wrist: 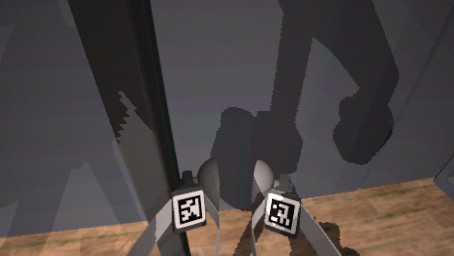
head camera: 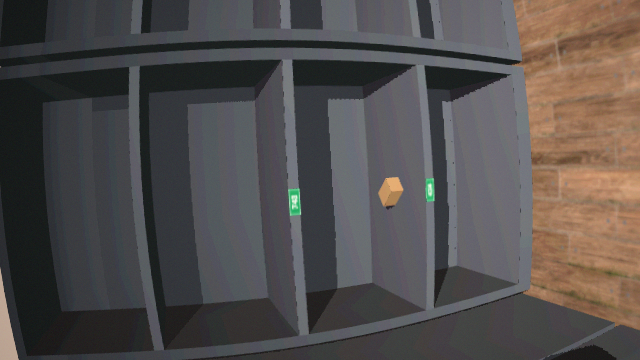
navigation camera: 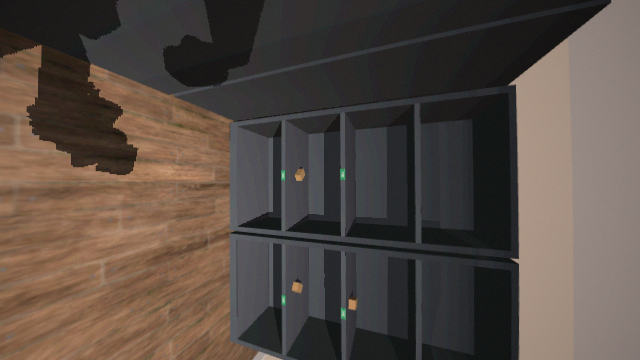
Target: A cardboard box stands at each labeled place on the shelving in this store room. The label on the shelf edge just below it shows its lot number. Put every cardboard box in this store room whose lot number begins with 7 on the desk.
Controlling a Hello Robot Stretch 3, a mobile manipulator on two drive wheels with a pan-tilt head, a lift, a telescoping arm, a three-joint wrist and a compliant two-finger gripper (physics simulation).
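Frame: origin at the robot's base, x down, y back, z left, level; centimetres.
Where they show: gripper, fingertip midpoint: (wrist: 235, 177).
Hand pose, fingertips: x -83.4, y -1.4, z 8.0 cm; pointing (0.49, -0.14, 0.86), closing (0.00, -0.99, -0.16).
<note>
Each offset is from my fingertips to the top centre of the thing. "spot": to the spot under its first point. Level surfaces: height alone.
In the sideways head view, a cardboard box {dx +25.1, dy -148.7, dz +11.0 cm} (head camera: 390, 191) stands on a shelf board of the near bay; it also shows in the navigation view (navigation camera: 300, 174). The green label {spot: dx +31.9, dy -128.0, dz +9.0 cm} (head camera: 430, 190) (navigation camera: 283, 175) on the edge just below it is too small to read surely. The label {spot: dx -14.1, dy -127.9, dz +8.9 cm} (head camera: 294, 202) (navigation camera: 342, 174) one shelf up seems to read 743, and no box shows above it. In the other bay stand a lower cardboard box {dx +25.1, dy -147.2, dz -81.9 cm} (navigation camera: 297, 286) and a higher cardboard box {dx -20.7, dy -146.5, dz -84.7 cm} (navigation camera: 352, 303), each with an unreadable label. My gripper (wrist: 235, 177) is open and empty, away from the boxes. The desk does not show.
The dark shelving (head camera: 525, 175) (navigation camera: 515, 175) has two bays side by side. A dark panelled surface (head camera: 500, 325) (navigation camera: 400, 60) meets it at a corner. A dark upright bar runs left of my fingers in the wrist view. Wood floor {dx +83.4 cm} (head camera: 590, 150) (navigation camera: 125, 225) (wrist: 400, 205) lies below.
</note>
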